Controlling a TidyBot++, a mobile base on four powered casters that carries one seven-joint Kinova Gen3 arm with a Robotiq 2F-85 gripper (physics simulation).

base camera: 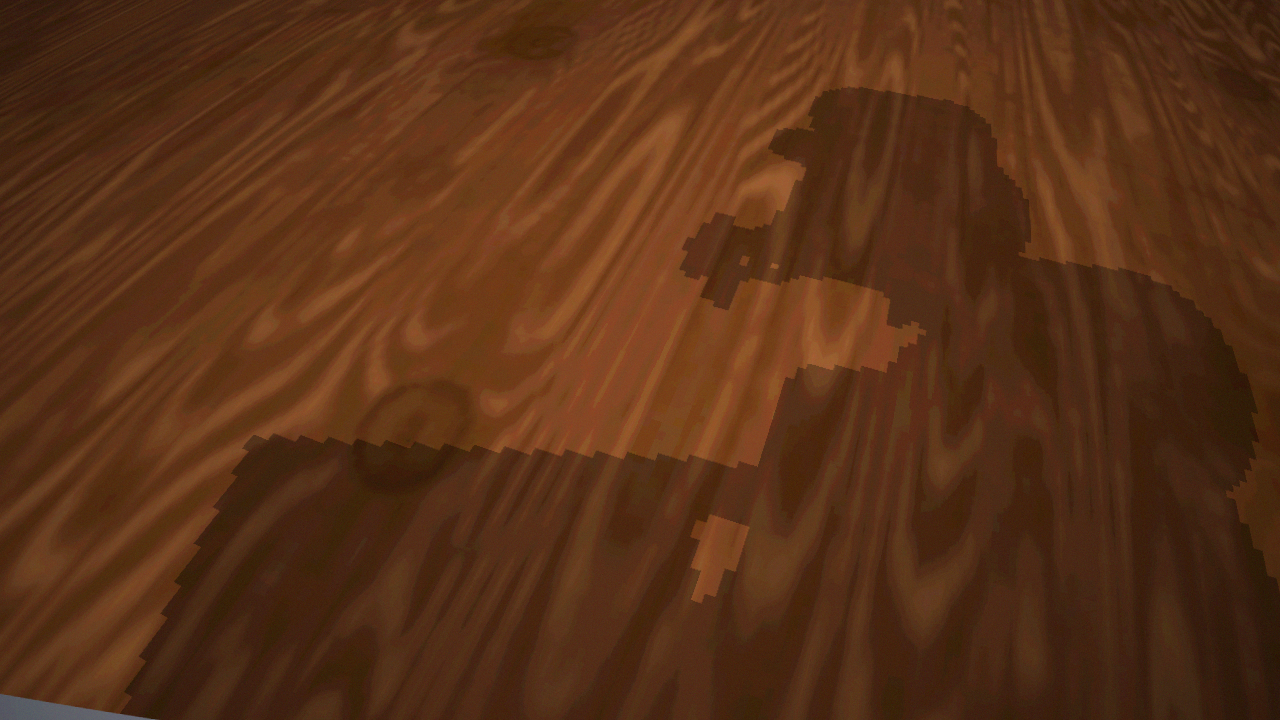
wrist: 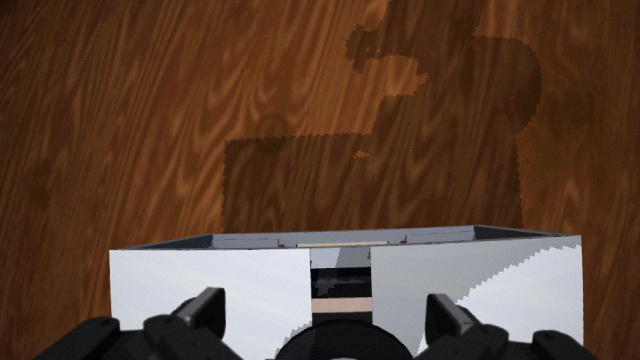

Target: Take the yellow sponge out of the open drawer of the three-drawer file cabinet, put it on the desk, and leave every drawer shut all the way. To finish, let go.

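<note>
My gripper [wrist: 325,314] is open, with its two black fingers wide apart at the bottom of the wrist view. Nothing shows between the fingertips except my own mobile base behind them. The yellow sponge, the three-drawer file cabinet and the desk do not show in either view.
My white mobile base [wrist: 210,275] spans the bottom of the wrist view. A brown wood-grain floor [base camera: 501,268] [wrist: 150,100] lies beyond it, with the dark shadow of the base and arm across it. A pale grey edge [base camera: 44,709] shows at the lower left of the base camera view.
</note>
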